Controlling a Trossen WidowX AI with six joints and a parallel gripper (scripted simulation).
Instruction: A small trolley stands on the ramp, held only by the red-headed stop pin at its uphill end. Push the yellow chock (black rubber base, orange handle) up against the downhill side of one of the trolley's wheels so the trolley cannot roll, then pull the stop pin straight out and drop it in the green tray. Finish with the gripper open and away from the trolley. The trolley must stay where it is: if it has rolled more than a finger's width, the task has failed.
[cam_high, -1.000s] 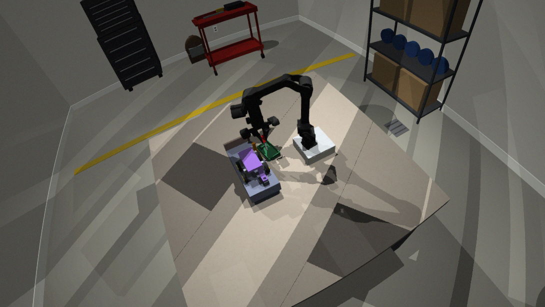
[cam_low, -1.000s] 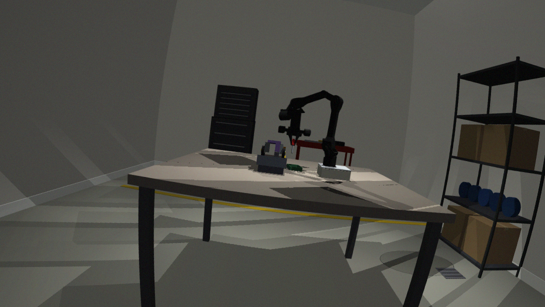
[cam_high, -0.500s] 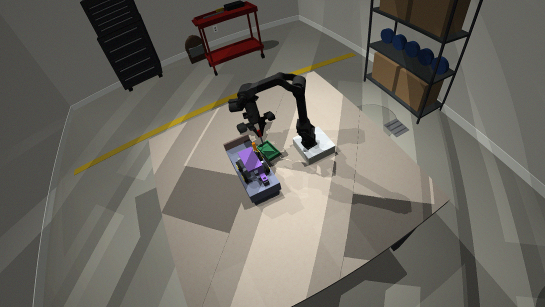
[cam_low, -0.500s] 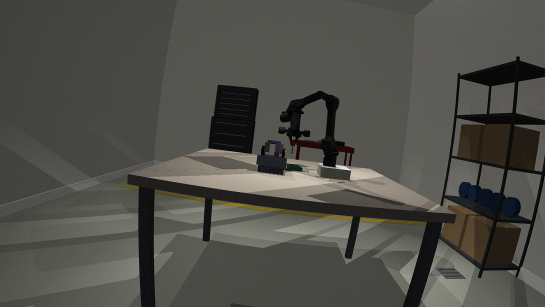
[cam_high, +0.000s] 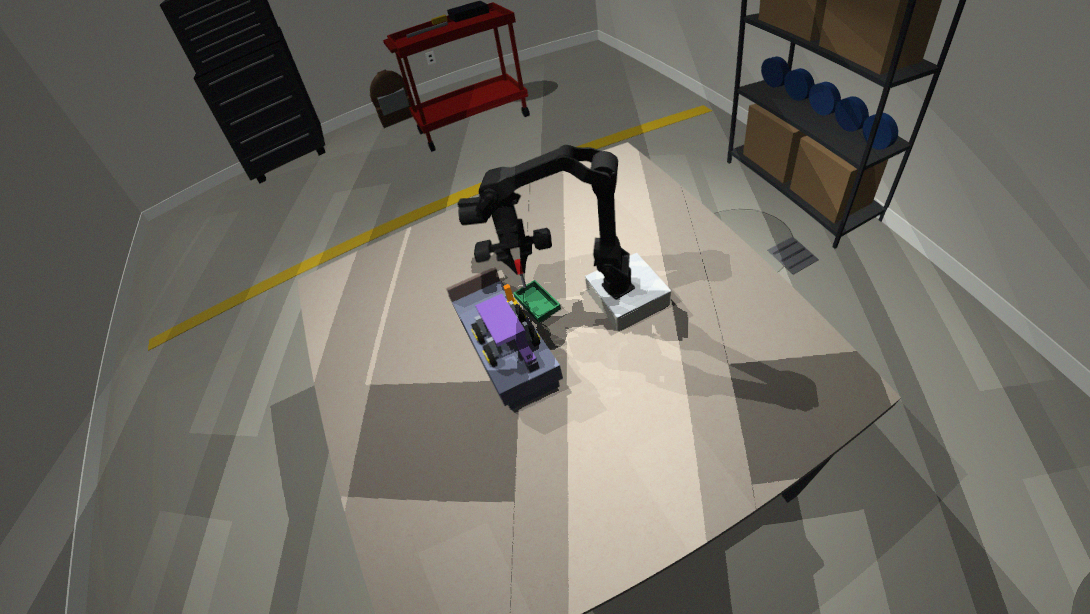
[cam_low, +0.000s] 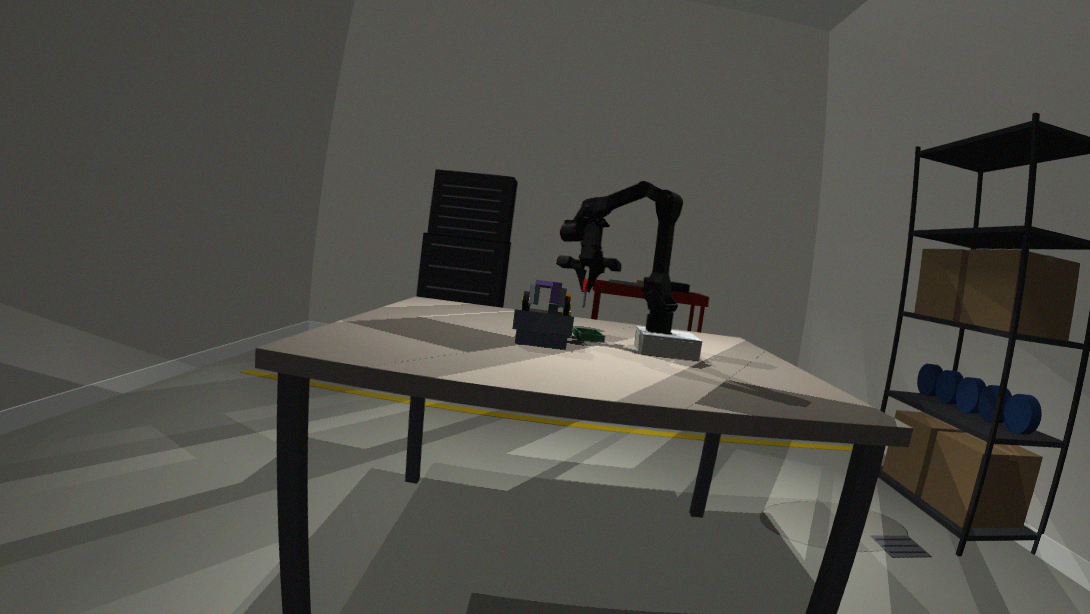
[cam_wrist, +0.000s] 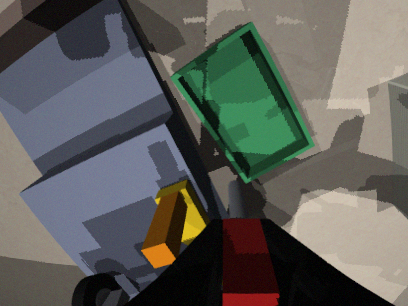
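The red-headed stop pin lies right at my gripper tip. Round my gripper tip: purple trolley: 12 cm ahead, 11 cm to the left, 2 cm below; green tray: 3 cm behind, 14 cm below; yellow chock: 5 cm ahead, 3 cm to the left, 5 cm below.
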